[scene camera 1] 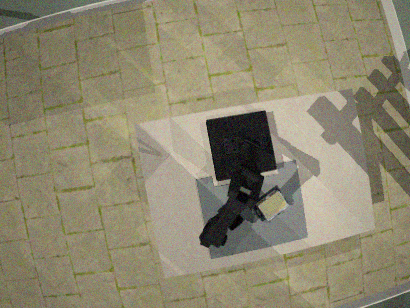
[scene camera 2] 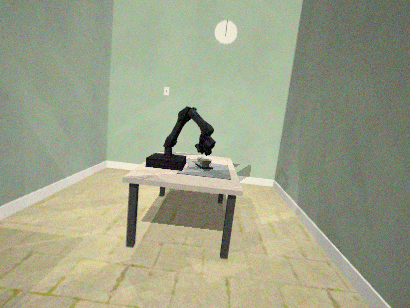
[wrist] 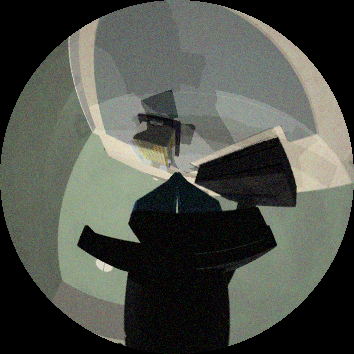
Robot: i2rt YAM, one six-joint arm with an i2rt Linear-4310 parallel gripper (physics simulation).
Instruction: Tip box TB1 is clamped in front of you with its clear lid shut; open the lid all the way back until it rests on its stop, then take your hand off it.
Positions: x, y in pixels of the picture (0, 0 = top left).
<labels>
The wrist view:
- my gripper: 176, 176
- tip box: 163, 131
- grey mat: 224, 84
</labels>
